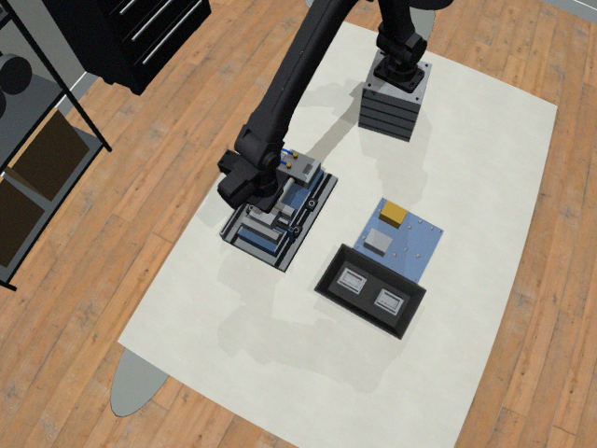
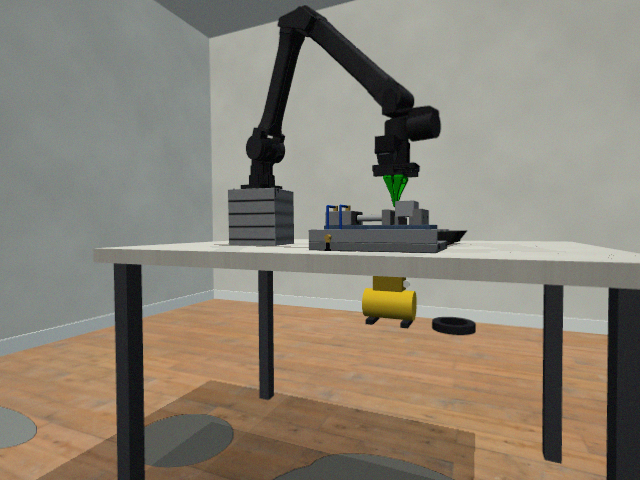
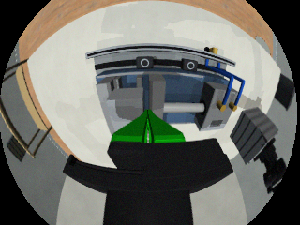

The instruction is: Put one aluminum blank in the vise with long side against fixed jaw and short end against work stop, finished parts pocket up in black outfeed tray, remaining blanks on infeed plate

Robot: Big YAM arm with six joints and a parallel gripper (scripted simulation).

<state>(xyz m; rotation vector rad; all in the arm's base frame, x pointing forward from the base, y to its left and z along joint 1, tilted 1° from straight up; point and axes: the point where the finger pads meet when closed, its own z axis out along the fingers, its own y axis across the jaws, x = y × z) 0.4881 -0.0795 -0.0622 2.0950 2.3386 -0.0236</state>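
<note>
Now: hand 140 mm past the hose-end block, 10 mm to the left of it and 30 mm above it. From my hand the other things lie so: yellow brass blank (190 mm behind, 260 mm to the left, 90 mm below).
</note>
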